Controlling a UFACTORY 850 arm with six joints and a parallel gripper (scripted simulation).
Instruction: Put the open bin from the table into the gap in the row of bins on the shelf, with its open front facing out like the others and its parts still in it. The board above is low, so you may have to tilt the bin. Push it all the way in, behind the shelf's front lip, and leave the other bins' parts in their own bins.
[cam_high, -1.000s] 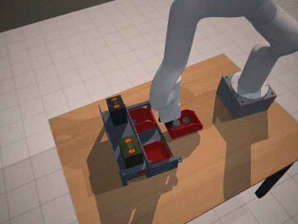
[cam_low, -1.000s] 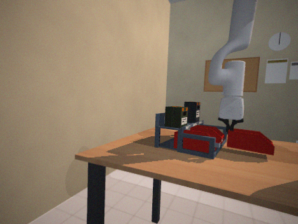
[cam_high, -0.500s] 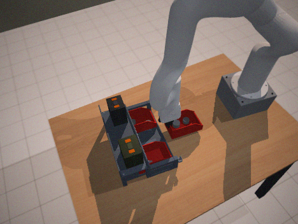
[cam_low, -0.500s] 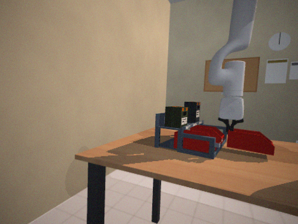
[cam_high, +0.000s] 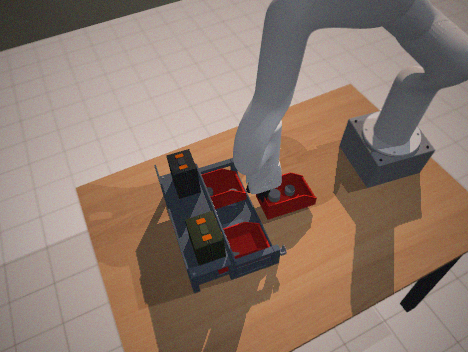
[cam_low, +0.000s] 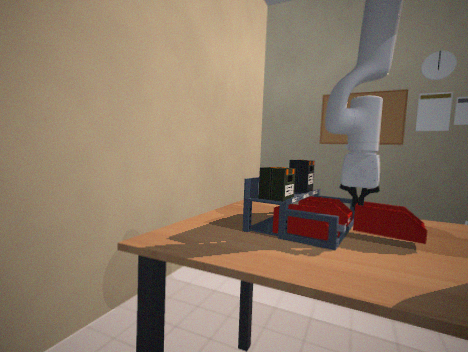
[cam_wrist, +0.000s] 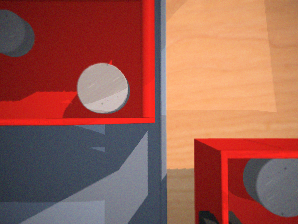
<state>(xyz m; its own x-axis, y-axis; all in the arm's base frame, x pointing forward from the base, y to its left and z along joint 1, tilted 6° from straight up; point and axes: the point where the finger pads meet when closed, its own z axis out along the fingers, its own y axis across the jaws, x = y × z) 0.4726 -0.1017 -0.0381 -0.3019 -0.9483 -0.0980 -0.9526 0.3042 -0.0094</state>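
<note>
Now: hand 140 mm short of the blue-grey shelf, 50 mm to the left of it and 30 mm above it. The rest, counted from my hand: grey disc (40 mm ahead, 100 mm to the right, 80 mm below).
</note>
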